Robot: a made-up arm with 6 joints. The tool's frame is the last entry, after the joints. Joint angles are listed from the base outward.
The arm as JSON. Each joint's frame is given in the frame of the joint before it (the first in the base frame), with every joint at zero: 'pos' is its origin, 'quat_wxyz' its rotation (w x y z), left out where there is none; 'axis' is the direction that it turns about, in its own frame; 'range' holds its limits. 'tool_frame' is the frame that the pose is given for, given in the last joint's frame.
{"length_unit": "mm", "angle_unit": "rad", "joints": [
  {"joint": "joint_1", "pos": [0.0, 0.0, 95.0], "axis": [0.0, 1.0, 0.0], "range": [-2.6, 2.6]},
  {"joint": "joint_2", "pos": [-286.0, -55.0, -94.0], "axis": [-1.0, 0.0, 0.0], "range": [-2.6, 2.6]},
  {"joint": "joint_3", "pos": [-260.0, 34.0, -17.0], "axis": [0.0, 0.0, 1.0], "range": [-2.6, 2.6]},
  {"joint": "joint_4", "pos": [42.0, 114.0, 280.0], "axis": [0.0, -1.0, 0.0], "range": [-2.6, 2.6]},
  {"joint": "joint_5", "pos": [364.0, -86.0, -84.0], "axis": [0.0, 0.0, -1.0], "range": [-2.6, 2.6]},
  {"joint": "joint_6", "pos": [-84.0, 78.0, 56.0], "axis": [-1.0, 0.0, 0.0], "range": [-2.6, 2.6]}
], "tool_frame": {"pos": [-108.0, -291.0, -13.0]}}
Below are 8 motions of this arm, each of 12 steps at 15 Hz.
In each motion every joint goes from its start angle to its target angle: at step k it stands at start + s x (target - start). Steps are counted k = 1, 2, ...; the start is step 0. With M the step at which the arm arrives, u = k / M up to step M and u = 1 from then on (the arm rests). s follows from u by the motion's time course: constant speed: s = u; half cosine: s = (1 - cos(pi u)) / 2; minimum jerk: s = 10 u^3 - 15 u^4 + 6 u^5.
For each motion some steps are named. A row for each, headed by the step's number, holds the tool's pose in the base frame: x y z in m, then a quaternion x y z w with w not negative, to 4 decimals.
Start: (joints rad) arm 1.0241 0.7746 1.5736 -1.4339 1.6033 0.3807
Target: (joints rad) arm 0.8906 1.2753 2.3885 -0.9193 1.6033 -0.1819
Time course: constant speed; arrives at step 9
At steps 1, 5, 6, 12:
1: -0.5201 0.1168 0.6929 -0.8171 0.1182 0.4888 0.2817
5: -0.4990 0.0476 0.7070 -0.6856 0.1612 0.5970 0.3841
6: -0.4904 0.0323 0.7040 -0.6487 0.1869 0.6215 0.3975
12: -0.4644 -0.0075 0.6842 -0.5374 0.2970 0.6749 0.4092

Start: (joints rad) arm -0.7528 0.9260 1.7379 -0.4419 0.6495 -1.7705
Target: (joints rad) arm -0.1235 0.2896 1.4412 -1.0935 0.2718 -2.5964
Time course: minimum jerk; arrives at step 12
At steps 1, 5, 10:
1: -0.3956 -0.0704 -0.7060 0.1354 0.1661 0.0872 0.9729
5: -0.6034 -0.0555 -0.5963 0.2816 0.2894 0.0168 0.9147
10: -0.9026 0.0218 -0.2215 0.4996 0.4633 -0.2289 0.6953

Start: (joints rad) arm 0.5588 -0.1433 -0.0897 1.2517 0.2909 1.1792
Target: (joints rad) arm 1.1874 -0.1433 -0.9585 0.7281 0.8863 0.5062
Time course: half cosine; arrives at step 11
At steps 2, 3, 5, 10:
2: -0.3017 -0.0391 0.8051 -0.4653 -0.1031 -0.3766 0.7944
3: -0.2436 -0.0381 0.8077 -0.4693 -0.0468 -0.3926 0.7896
5: -0.0991 -0.0428 0.7858 -0.4821 0.0885 -0.4527 0.7449
10: 0.1096 -0.0825 0.6512 -0.5494 0.2264 -0.6101 0.5241

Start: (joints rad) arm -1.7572 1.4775 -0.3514 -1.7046 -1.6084 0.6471
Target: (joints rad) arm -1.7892 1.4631 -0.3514 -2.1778 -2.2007 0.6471
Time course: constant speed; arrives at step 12
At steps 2, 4, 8, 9, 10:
2: 0.1078 -0.3690 -0.4323 -0.2184 -0.2988 0.0483 0.9277
4: 0.1547 -0.3804 -0.4633 -0.1909 -0.3244 0.1006 0.9210
8: 0.2530 -0.3835 -0.5250 -0.1337 -0.3808 0.1986 0.8931
9: 0.2781 -0.3801 -0.5399 -0.1192 -0.3959 0.2215 0.8832
10: 0.3031 -0.3751 -0.5544 -0.1046 -0.4113 0.2436 0.8721

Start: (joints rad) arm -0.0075 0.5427 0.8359 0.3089 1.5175 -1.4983
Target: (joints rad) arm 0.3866 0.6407 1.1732 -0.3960 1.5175 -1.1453
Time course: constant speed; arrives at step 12
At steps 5, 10, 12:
5: -0.5484 0.3471 -0.2381 0.3547 -0.1510 -0.1780 0.9054
10: -0.7187 0.1863 -0.1081 0.1231 0.0217 -0.1697 0.9775
12: -0.7616 0.1246 -0.0257 0.0276 0.0875 -0.1476 0.9848

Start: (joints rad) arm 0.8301 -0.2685 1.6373 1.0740 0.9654 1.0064
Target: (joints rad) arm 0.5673 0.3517 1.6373 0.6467 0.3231 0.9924
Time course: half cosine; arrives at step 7
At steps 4, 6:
4: -0.2119 0.0278 0.7964 0.0035 -0.0583 0.3639 0.9296
6: -0.2574 0.1716 0.7178 -0.0985 -0.1201 0.5249 0.8369

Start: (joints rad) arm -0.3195 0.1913 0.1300 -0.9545 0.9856 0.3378
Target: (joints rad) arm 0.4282 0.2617 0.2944 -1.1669 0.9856 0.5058
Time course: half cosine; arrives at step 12
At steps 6, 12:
6: -0.4029 0.1371 0.2013 -0.5323 0.4655 -0.2687 0.6541
12: -0.3402 0.1612 0.3176 -0.6336 0.5907 -0.0944 0.4906

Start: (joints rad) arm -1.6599 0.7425 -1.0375 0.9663 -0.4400 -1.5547
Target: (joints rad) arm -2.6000 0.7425 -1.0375 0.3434 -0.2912 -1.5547
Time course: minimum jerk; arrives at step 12
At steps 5, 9, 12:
5: -0.0390 -0.1620 -0.2791 -0.0399 -0.9678 0.1791 0.1725
9: 0.2340 -0.1863 -0.1650 -0.0760 0.9657 -0.2334 0.0852
12: 0.2739 -0.1868 -0.1245 -0.0946 0.9546 -0.2494 0.1322

